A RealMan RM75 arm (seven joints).
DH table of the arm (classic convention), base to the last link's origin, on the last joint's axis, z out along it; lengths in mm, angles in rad. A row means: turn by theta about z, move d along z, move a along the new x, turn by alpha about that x. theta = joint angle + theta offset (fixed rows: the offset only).
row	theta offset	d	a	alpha
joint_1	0	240.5	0	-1.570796
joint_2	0	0	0	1.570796
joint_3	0	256	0	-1.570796
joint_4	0	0	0	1.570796
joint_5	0	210	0	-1.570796
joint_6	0	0	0	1.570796
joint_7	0	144	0	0
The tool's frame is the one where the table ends.
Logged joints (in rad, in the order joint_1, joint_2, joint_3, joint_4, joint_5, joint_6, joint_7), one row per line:
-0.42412, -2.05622, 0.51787, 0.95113, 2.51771, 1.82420, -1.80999
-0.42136, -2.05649, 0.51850, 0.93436, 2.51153, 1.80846, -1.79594
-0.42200, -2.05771, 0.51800, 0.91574, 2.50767, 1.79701, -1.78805
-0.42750, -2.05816, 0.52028, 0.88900, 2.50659, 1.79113, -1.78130
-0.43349, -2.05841, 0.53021, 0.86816, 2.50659, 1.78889, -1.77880
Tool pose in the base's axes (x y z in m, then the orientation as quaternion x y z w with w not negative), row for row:
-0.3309, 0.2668, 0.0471, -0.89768, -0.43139, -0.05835, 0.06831
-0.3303, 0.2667, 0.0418, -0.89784, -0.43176, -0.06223, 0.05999
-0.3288, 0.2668, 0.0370, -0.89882, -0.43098, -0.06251, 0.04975
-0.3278, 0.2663, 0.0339, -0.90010, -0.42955, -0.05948, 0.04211
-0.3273, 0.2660, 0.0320, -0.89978, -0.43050, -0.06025, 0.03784
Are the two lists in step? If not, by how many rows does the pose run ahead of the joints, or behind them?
The pose runs 2 rows ahead of the joints: the pose in row i belongs to the joints in row i + 2.
